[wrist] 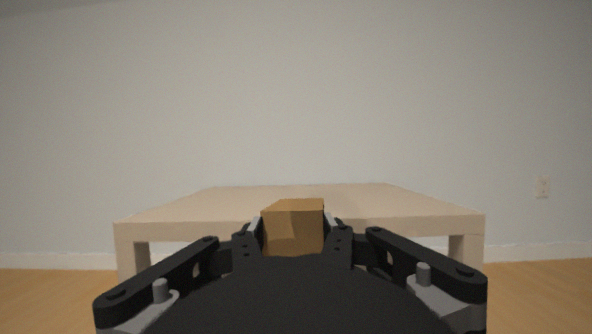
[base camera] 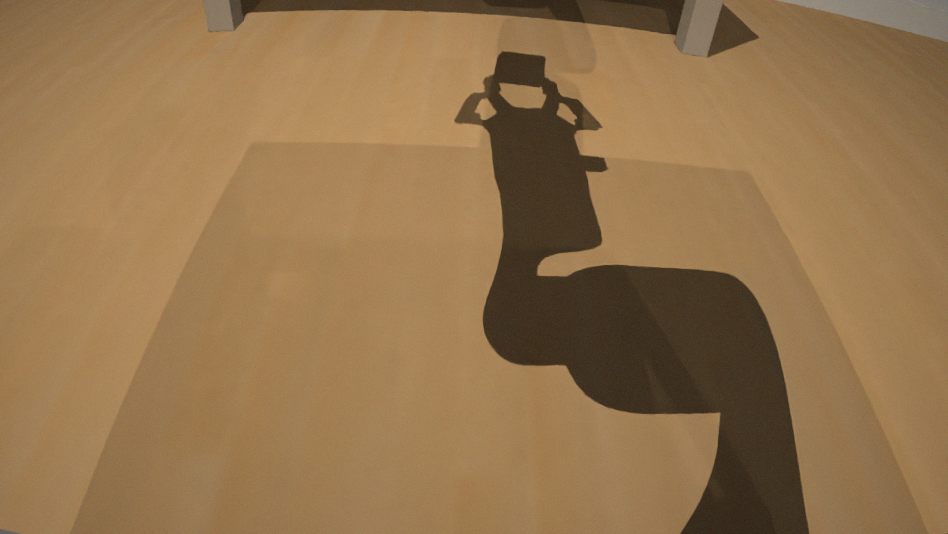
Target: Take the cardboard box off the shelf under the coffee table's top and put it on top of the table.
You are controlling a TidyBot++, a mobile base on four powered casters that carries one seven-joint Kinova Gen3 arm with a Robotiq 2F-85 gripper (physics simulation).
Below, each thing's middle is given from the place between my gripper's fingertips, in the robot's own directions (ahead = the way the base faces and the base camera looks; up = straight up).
Labels:
Right now my hand is 20 mm short of the brown cardboard box (wrist: pixel 291 227) and 10 mm above it.

